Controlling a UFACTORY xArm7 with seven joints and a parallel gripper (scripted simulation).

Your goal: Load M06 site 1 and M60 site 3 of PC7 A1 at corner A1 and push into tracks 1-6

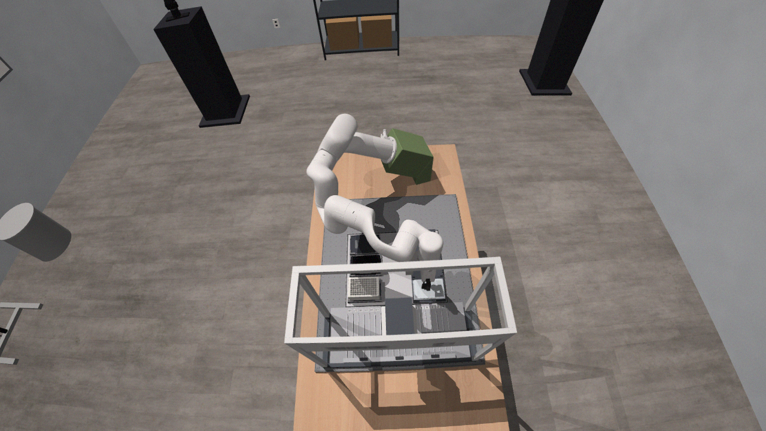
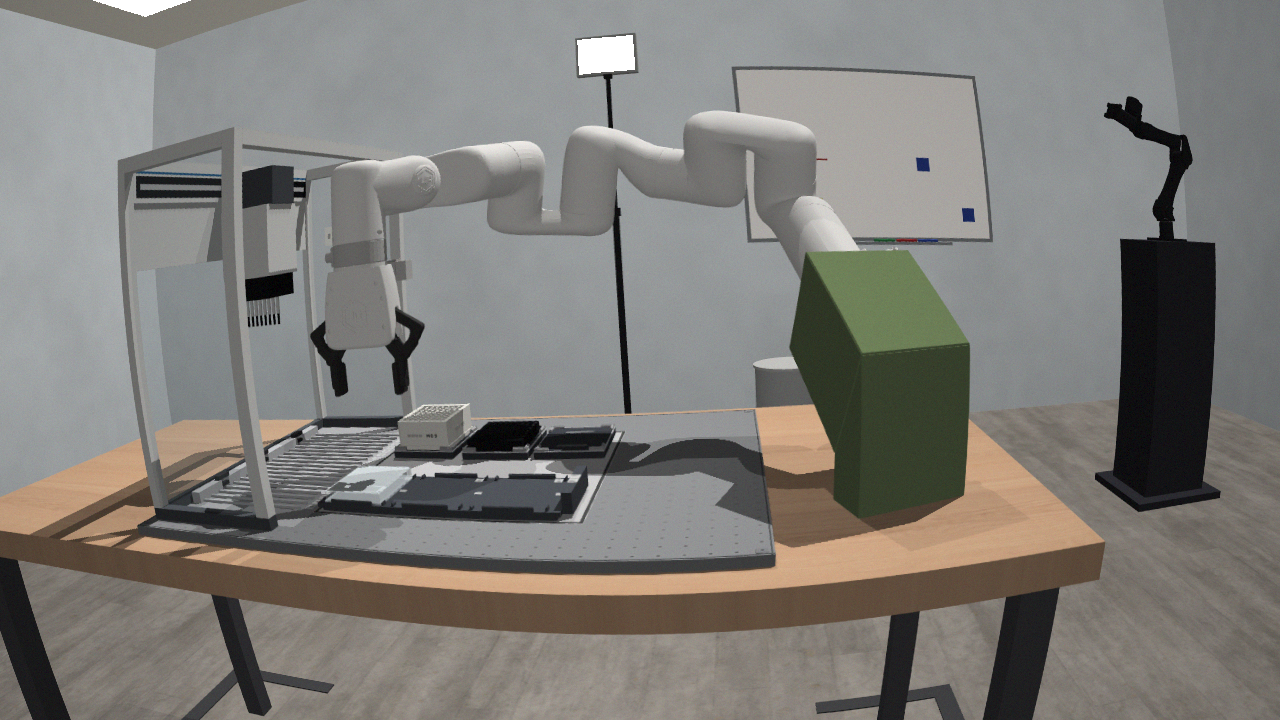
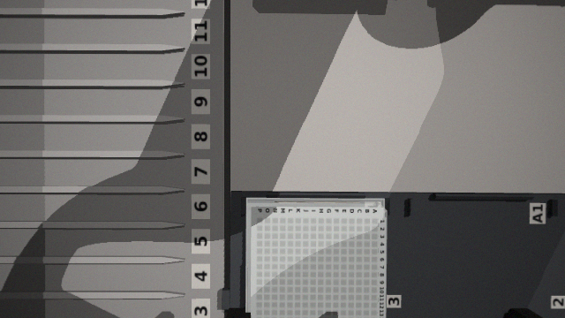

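Now: hand 110 mm past the black 96-well plate M06, 240 mm to the left of it and 120 mm above it. From my hand the other things lie so: 384-well plate M60: 10 mm ahead, 20 mm to the left, 120 mm below; then white deep-well block M09: 240 mm to the right, 110 mm below; then dark plate carrier PC7: 100 mm behind, 30 mm to the left, 120 mm below.
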